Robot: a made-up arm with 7 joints. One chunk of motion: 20 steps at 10 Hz.
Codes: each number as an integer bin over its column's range. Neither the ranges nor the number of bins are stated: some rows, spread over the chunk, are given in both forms.
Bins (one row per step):
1: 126 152 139 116 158 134 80
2: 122 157 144 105 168 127 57
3: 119 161 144 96 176 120 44
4: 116 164 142 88 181 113 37
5: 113 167 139 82 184 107 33
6: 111 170 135 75 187 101 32
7: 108 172 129 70 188 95 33
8: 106 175 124 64 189 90 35
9: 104 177 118 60 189 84 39
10: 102 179 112 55 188 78 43
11: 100 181 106 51 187 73 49
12: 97 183 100 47 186 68 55
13: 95 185 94 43 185 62 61
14: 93 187 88 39 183 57 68
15: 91 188 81 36 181 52 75
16: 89 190 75 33 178 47 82
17: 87 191 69 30 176 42 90
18: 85 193 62 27 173 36 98
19: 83 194 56 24 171 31 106
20: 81 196 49 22 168 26 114
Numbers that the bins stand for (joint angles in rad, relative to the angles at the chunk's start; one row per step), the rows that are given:
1: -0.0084 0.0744 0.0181 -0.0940 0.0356 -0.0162 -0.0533
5: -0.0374 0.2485 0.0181 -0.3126 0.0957 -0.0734 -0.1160
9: -0.0575 0.3646 -0.0058 -0.4541 0.1073 -0.1221 -0.1080
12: -0.0732 0.4342 -0.0263 -0.5377 0.1004 -0.1560 -0.0867
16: -0.0911 0.5155 -0.0547 -0.6278 0.0818 -0.2005 -0.0507
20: -0.1089 0.5851 -0.0843 -0.6985 0.0587 -0.2449 -0.0080
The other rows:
2: -0.0173 0.1324 0.0238 -0.1647 0.0587 -0.0311 -0.0840
3: -0.0240 0.1789 0.0238 -0.2226 0.0772 -0.0459 -0.1013
4: -0.0307 0.2137 0.0215 -0.2740 0.0888 -0.0607 -0.1107
6: -0.0419 0.2833 0.0135 -0.3576 0.1027 -0.0861 -0.1173
7: -0.0486 0.3065 0.0067 -0.3898 0.1050 -0.0988 -0.1160
8: -0.0531 0.3414 0.0010 -0.4284 0.1073 -0.1094 -0.1133
10: -0.0620 0.3878 -0.0126 -0.4863 0.1050 -0.1348 -0.1027
11: -0.0665 0.4110 -0.0195 -0.5120 0.1027 -0.1454 -0.0947
13: -0.0776 0.4575 -0.0331 -0.5635 0.0980 -0.1687 -0.0787
14: -0.0821 0.4807 -0.0399 -0.5892 0.0934 -0.1793 -0.0693
15: -0.0866 0.4923 -0.0479 -0.6085 0.0888 -0.1899 -0.0600
17: -0.0955 0.5271 -0.0615 -0.6471 0.0772 -0.2111 -0.0400
18: -0.1000 0.5503 -0.0695 -0.6664 0.0703 -0.2238 -0.0293
19: -0.1045 0.5619 -0.0763 -0.6856 0.0656 -0.2344 -0.0187

